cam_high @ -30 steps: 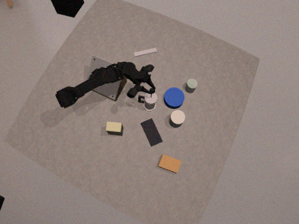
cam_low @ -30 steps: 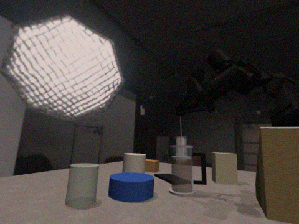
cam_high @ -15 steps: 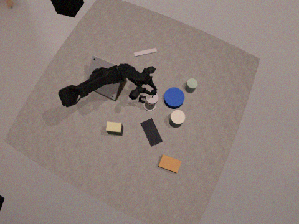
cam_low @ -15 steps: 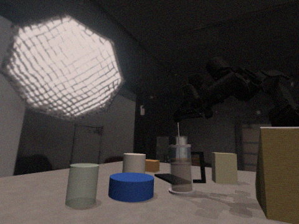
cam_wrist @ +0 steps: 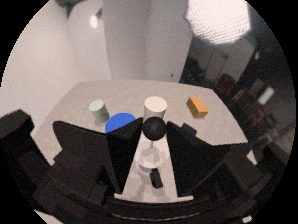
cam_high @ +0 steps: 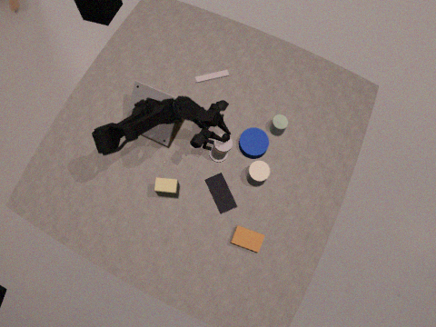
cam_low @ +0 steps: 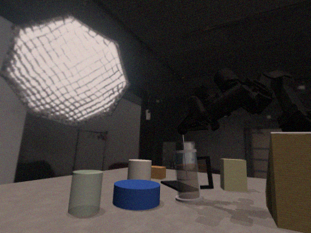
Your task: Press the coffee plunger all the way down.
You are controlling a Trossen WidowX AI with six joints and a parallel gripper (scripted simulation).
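Now: gripper tip 100 mm above the coffee press and 30 mm past it. From my gripper tip the other things lie so: pale green cylinder: 190 mm to the left, 160 mm below, 160 mm ahead; white cylinder: 150 mm below, 150 mm ahead, 40 mm to the right; dark flat slab: 190 mm below, 150 mm to the right, 40 mm ahead.
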